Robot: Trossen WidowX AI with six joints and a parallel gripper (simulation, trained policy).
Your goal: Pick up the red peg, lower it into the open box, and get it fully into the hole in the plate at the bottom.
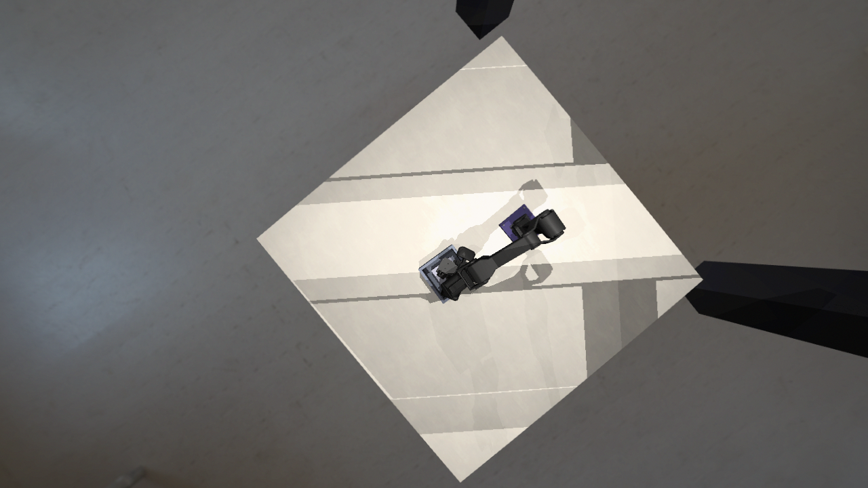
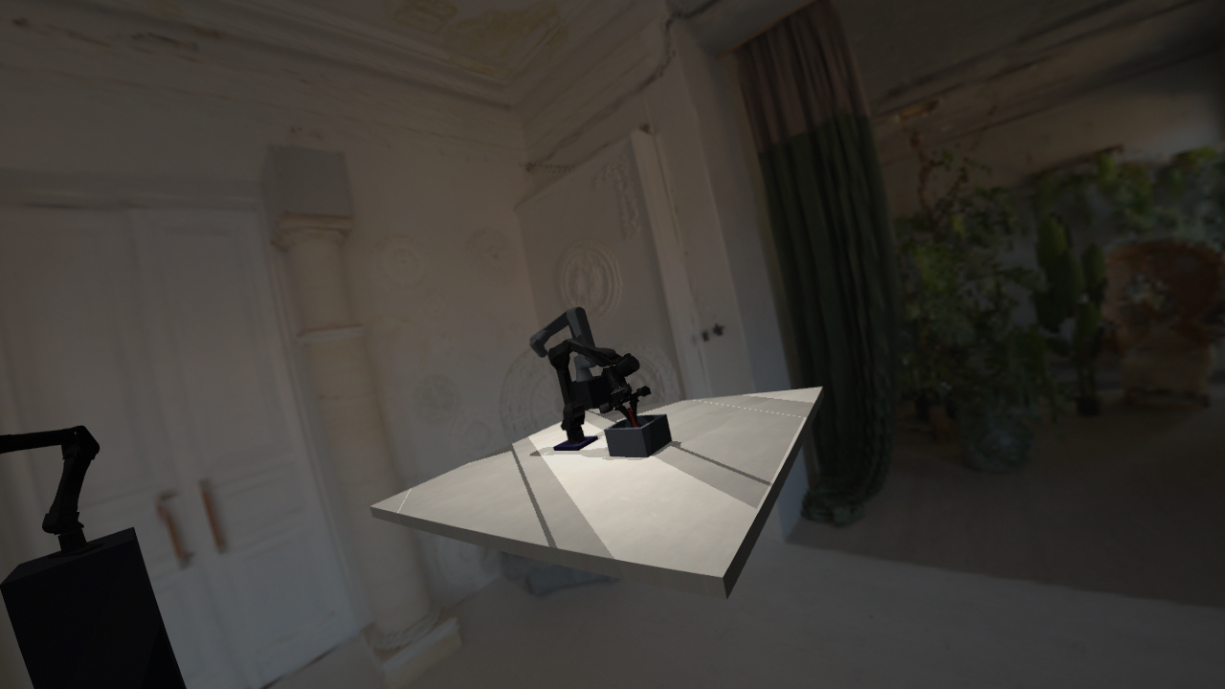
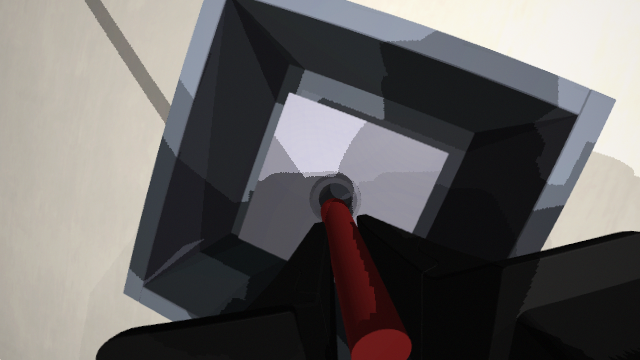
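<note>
My gripper tip is now 10 mm below the red peg and 10 mm past it. From my gripper tip the other things lie so: dark box 70 mm below, 10 mm ahead.
</note>
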